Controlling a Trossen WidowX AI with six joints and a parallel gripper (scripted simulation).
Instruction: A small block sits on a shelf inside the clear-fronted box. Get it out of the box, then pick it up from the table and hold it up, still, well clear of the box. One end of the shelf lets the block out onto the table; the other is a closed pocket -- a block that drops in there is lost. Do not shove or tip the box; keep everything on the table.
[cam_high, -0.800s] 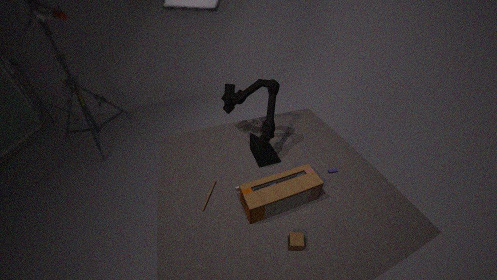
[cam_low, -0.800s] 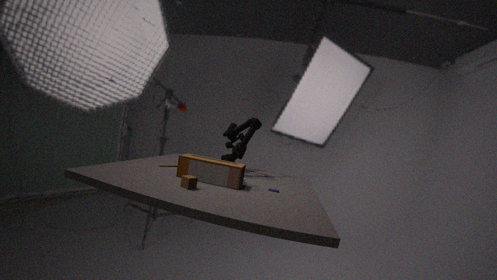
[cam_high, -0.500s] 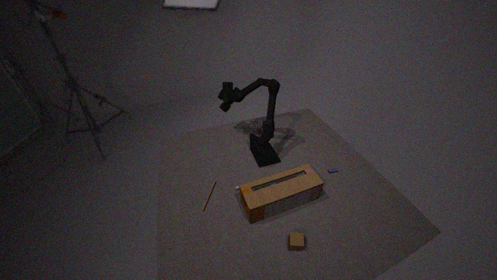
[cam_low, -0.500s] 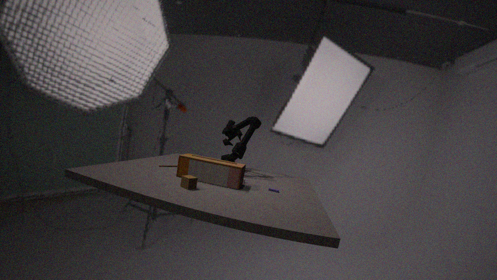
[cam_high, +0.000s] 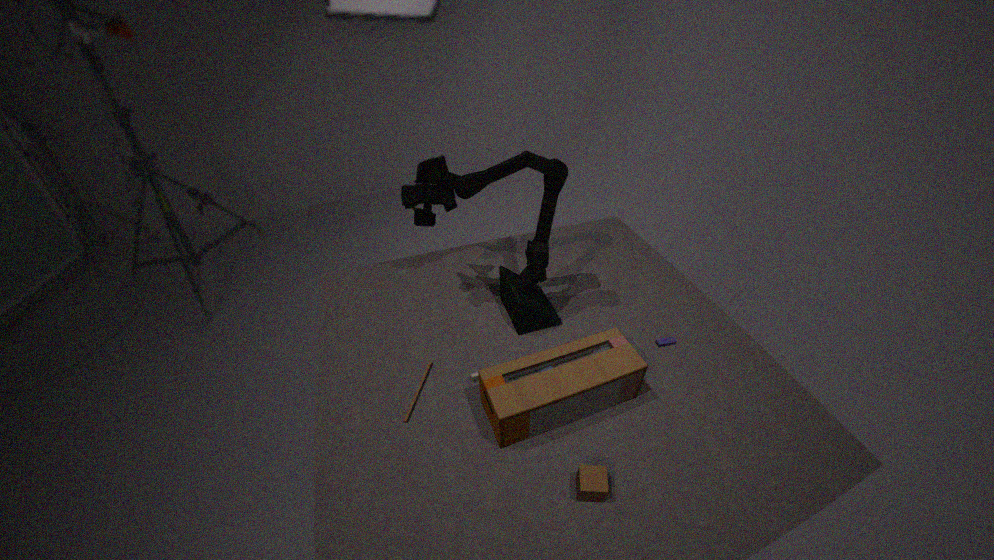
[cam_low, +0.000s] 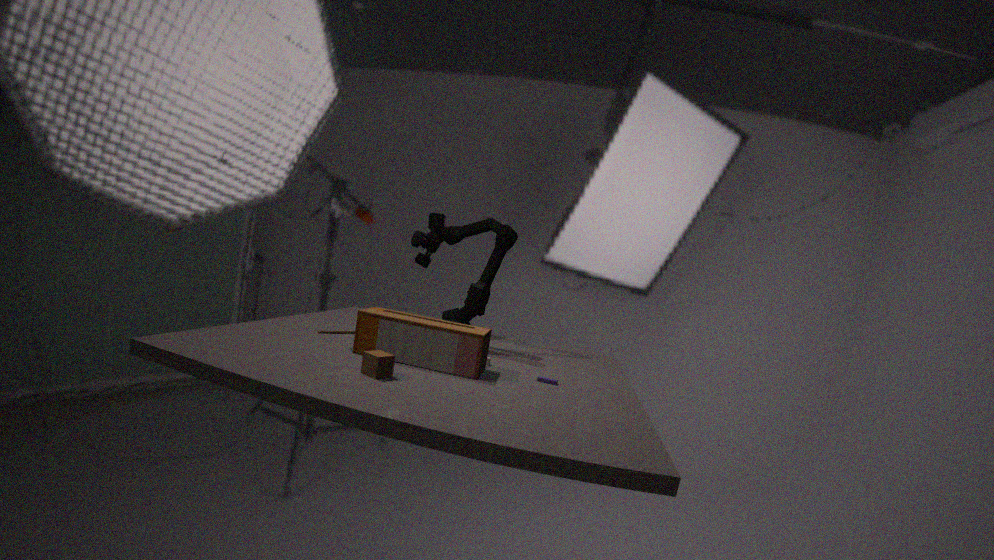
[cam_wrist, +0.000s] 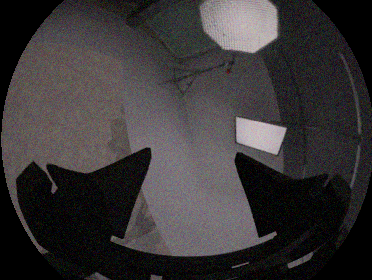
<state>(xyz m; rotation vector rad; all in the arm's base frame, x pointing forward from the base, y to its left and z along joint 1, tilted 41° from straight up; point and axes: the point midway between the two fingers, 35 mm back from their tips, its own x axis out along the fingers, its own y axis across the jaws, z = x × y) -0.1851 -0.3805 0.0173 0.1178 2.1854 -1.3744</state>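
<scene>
My gripper tip is 56 cm short of the long tan box, 32 cm to the right of it and 27 cm above it. Round my gripper tip: tan cube: 84 cm ahead, 33 cm to the left, 30 cm below; then thin wooden stick: 50 cm ahead, 4 cm to the right, 32 cm below.
</scene>
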